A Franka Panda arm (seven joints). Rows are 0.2 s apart.
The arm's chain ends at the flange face. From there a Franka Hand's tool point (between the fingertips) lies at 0.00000 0.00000 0.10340 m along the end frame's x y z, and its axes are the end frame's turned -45 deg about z.
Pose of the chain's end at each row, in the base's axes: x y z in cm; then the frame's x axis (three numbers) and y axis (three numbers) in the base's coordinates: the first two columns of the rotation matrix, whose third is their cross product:
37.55 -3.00 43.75 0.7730 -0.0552 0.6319 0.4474 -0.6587 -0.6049
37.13 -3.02 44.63 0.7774 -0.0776 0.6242 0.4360 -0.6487 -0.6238
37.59 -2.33 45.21 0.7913 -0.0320 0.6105 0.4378 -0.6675 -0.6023
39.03 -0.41 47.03 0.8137 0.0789 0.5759 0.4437 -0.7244 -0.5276
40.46 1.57 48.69 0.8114 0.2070 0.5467 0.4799 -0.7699 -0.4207
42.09 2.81 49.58 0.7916 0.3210 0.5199 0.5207 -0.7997 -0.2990
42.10 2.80 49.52 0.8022 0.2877 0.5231 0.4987 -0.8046 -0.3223
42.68 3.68 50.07 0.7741 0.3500 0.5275 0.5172 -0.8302 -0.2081
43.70 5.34 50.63 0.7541 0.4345 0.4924 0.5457 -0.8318 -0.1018
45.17 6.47 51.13 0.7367 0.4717 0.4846 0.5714 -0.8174 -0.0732
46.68 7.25 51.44 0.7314 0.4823 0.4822 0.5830 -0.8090 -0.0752
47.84 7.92 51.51 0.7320 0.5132 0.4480 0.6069 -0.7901 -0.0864
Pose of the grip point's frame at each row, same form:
42.20 4.76 38.74 0.2302 0.4267 0.8745 0.8630 -0.5048 0.0191
41.82 4.81 39.77 0.2414 0.4038 0.8825 0.8580 -0.5136 0.0003
42.00 5.36 39.89 0.2500 0.4494 0.8576 0.8691 -0.4946 0.0058
42.91 6.67 40.57 0.2616 0.5680 0.7803 0.8891 -0.4564 0.0342
43.91 7.81 41.20 0.2344 0.6908 0.6841 0.9131 -0.3980 0.0891
45.40 8.06 41.31 0.1916 0.7925 0.5790 0.9279 -0.3385 0.1562
45.49 8.17 41.36 0.2146 0.7724 0.5978 0.9199 -0.3655 0.1420
46.46 8.17 41.55 0.1817 0.8345 0.5201 0.9131 -0.3396 0.2258
47.48 8.91 41.69 0.1474 0.8954 0.4202 0.9191 -0.2809 0.2762
48.91 9.89 42.12 0.1169 0.9115 0.3944 0.9250 -0.2444 0.2909
50.34 10.73 42.41 0.1049 0.9131 0.3941 0.9294 -0.2310 0.2878
51.04 11.39 42.31 0.0885 0.9216 0.3779 0.9467 -0.1958 0.2557

